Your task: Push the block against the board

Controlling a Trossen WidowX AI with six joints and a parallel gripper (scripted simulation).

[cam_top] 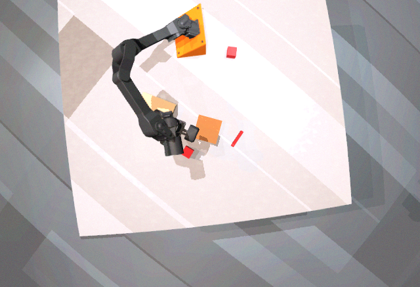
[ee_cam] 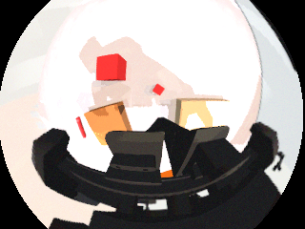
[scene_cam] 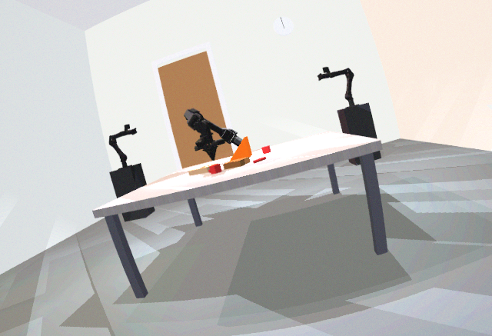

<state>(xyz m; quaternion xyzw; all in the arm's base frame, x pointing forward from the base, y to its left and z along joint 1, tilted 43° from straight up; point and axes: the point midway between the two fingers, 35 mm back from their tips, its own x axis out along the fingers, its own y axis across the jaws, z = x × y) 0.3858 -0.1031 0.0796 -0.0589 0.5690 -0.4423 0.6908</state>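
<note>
Now: the tiny red piece 30 mm ahead of my gripper tip, 20 mm to the right of it and 50 mm below it. From my gripper tip the other things lie so: orange square block (30 mm ahead, 120 mm to the left, 40 mm below); thin red stick (90 mm ahead, 250 mm to the left, 50 mm below); board (90 mm behind, 90 mm to the right, 40 mm below).
</note>
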